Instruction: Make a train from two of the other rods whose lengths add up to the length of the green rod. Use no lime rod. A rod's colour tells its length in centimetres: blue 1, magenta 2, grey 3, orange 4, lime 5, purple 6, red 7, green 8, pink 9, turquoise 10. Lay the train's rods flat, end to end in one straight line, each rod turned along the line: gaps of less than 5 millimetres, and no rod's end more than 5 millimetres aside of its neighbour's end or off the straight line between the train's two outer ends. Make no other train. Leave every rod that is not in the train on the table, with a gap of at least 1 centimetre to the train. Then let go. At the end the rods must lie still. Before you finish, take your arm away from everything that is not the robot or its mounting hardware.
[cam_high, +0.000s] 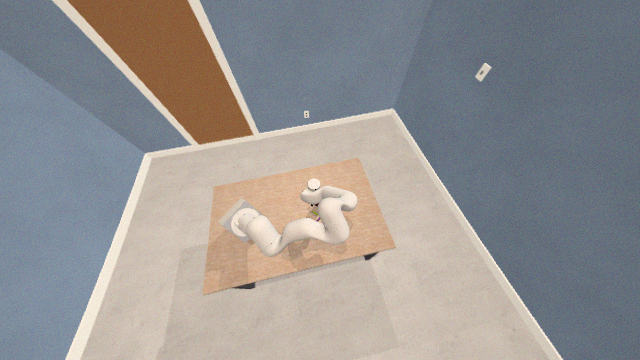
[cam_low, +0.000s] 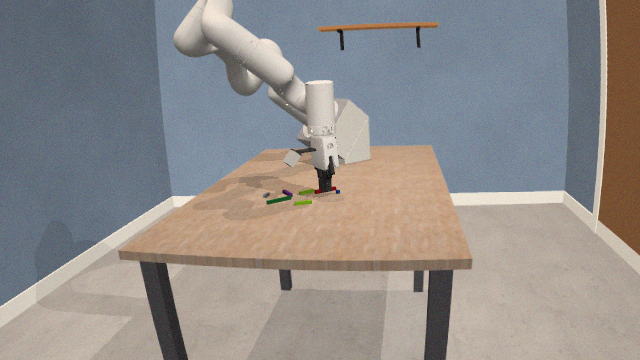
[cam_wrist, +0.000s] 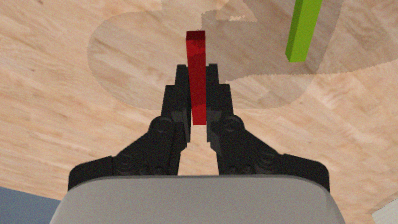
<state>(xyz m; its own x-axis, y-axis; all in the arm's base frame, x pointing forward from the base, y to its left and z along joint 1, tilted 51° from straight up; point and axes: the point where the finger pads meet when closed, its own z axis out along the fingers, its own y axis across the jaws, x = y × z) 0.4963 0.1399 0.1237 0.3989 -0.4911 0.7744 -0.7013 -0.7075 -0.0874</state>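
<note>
My hand is 2 cm above the red rod. The rest, counted from my hand: blue rod: 2 cm behind, 4 cm to the left, 3 cm below; purple rod: 3 cm behind, 12 cm to the right, 3 cm below; green rod: 4 cm ahead, 14 cm to the right, 3 cm below.
</note>
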